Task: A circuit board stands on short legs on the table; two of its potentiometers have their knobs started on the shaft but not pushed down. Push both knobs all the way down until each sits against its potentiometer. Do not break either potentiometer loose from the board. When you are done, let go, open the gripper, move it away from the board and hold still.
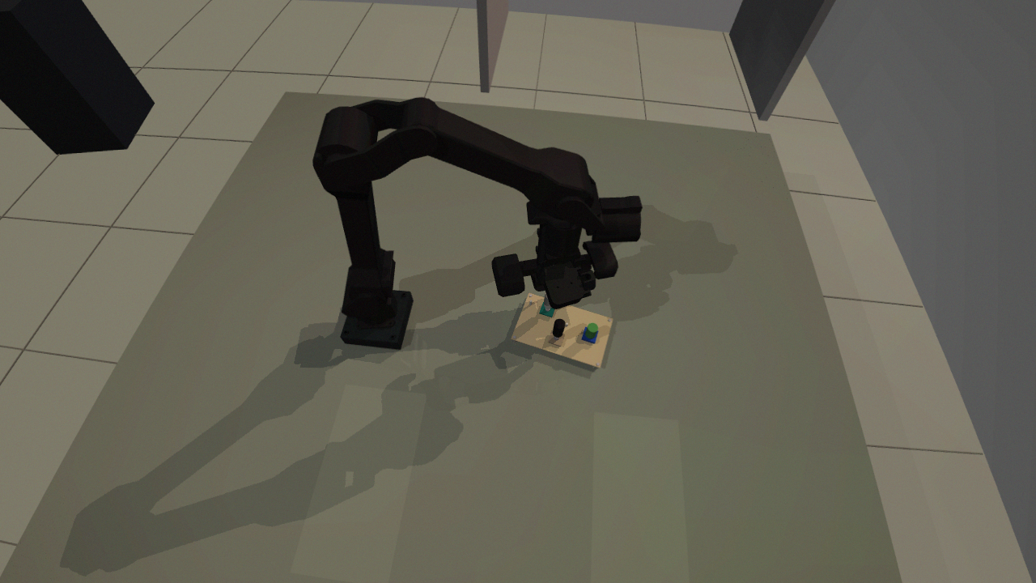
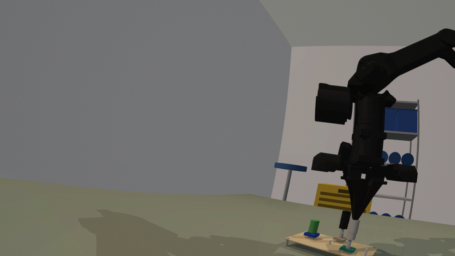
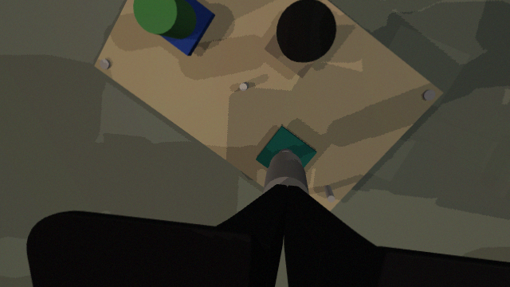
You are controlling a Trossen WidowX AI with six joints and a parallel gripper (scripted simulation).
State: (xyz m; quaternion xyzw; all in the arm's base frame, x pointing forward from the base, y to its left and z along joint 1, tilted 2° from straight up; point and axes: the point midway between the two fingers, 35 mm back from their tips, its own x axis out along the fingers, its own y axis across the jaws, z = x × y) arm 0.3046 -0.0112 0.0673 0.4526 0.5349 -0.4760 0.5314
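My gripper tip is now 10 mm short of the black knob, 60 mm to the left of it and 10 mm above it. From my gripper tip the other things lie so: white knob 20 mm below.
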